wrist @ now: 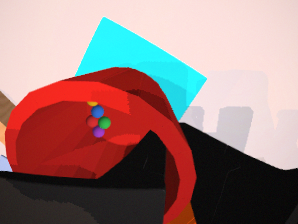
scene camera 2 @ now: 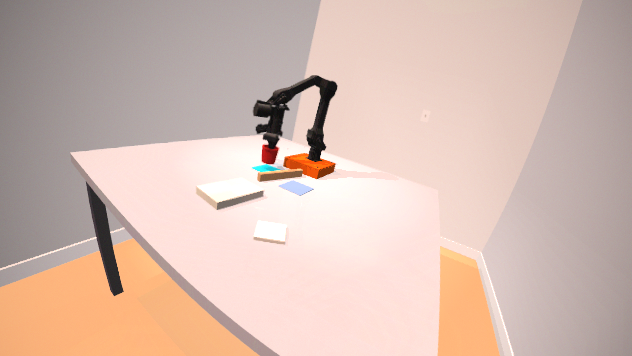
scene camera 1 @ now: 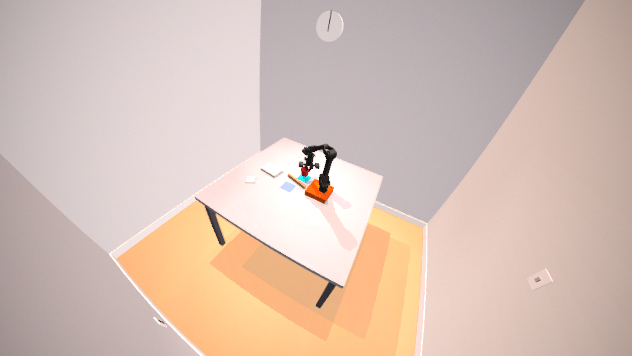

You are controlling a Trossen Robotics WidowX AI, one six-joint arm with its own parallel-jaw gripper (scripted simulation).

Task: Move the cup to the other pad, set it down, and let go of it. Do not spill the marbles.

Labels:
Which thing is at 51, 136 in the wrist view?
A red cup.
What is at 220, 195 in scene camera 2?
A flat slab.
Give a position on a cyan pad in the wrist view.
112, 45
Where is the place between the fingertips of the gripper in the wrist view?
At 169, 130

